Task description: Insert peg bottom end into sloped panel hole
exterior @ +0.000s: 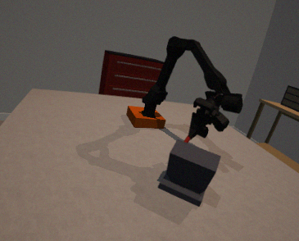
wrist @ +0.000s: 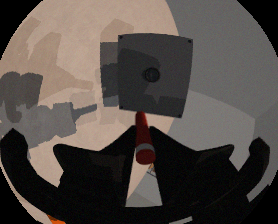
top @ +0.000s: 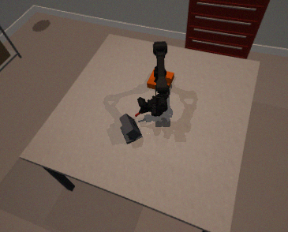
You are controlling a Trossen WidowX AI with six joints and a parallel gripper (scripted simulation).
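The panel is 10 cm ahead of my gripper tip, 1 cm to the right of it and 4 cm below it. From my gripper tip the other things lie so: red peg 1 cm behind, 1 cm to the left, 1 cm above.
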